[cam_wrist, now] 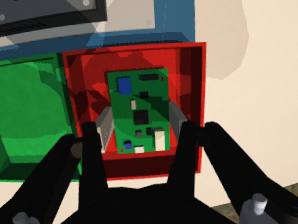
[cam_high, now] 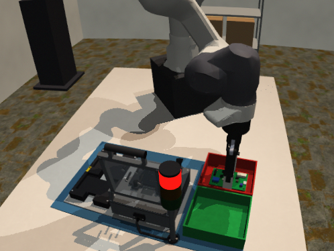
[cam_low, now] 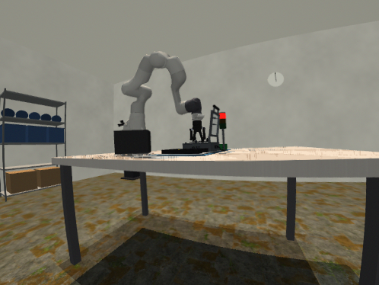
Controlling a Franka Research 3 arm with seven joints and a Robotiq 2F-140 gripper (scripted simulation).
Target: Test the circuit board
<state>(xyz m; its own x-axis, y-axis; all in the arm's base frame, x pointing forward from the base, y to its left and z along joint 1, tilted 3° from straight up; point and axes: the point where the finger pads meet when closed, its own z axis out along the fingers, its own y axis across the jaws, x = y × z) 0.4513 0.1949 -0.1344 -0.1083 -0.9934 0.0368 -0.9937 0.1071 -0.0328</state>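
Now: hand 3 cm above the red bin. Also, from my hand: green bin: 15 cm ahead, 3 cm below, 2 cm to the right; tester plate: 21 cm to the right, 9 cm ahead, 3 cm above; green circuit board: 2 cm below.
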